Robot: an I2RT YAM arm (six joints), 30 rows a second.
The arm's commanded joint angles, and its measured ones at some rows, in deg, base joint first. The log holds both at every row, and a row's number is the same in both.
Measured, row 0:
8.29, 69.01, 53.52, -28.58, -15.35, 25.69
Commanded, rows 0 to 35:
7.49, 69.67, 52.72, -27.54, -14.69, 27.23
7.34, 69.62, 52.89, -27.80, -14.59, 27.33
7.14, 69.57, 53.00, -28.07, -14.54, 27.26
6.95, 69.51, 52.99, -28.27, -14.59, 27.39
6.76, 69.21, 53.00, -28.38, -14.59, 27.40
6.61, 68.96, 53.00, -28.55, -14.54, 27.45
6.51, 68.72, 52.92, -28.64, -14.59, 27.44
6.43, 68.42, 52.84, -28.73, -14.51, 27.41
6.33, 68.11, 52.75, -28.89, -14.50, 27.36
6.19, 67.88, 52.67, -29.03, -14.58, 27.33
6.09, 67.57, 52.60, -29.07, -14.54, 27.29
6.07, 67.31, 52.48, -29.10, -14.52, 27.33
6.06, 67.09, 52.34, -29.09, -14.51, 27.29
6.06, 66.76, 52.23, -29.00, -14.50, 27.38
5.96, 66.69, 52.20, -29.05, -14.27, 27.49
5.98, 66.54, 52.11, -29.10, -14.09, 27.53
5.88, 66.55, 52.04, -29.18, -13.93, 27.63
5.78, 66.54, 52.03, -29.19, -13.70, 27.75
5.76, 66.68, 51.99, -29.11, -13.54, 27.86
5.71, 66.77, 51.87, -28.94, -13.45, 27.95
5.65, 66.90, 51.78, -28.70, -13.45, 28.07
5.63, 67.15, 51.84, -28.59, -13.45, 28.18
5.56, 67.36, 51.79, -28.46, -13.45, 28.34
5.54, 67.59, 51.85, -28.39, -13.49, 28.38
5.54, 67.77, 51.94, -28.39, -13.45, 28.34
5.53, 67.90, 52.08, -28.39, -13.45, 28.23
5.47, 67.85, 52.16, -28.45, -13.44, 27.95
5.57, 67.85, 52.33, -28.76, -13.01, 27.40
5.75, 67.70, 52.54, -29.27, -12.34, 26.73
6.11, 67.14, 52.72, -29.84, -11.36, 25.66
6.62, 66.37, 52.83, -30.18, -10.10, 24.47
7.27, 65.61, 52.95, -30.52, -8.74, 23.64
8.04, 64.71, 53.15, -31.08, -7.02, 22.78
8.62, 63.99, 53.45, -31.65, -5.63, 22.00
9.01, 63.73, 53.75, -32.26, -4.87, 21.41
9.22, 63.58, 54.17, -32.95, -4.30, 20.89
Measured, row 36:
8.16, 64.07, 52.71, -30.11, -8.49, 23.97
